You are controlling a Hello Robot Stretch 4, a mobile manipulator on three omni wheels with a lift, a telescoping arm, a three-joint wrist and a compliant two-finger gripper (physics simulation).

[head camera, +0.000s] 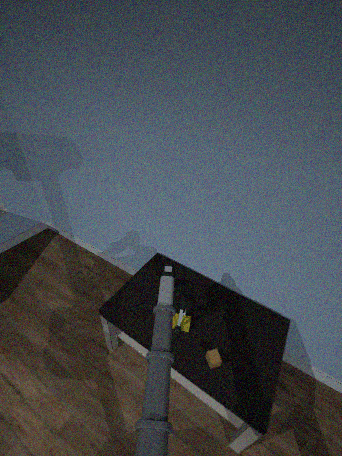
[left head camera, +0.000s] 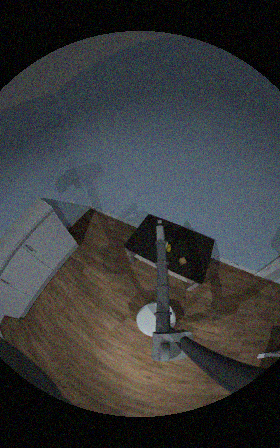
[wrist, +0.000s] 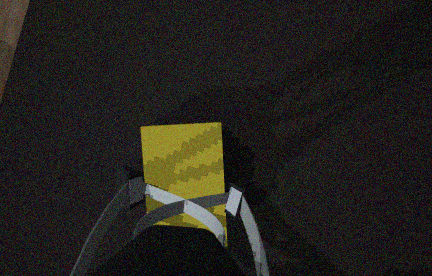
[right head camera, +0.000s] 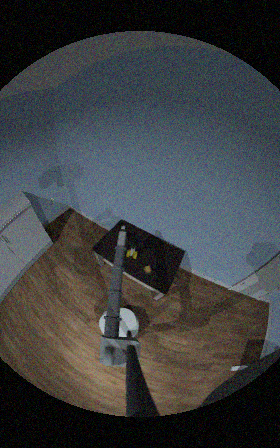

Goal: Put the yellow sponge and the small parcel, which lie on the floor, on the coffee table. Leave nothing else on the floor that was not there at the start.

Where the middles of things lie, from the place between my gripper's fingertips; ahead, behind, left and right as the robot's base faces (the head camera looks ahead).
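Labels:
There is the yellow sponge (wrist: 186, 160), which I see 20 mm above my hand.

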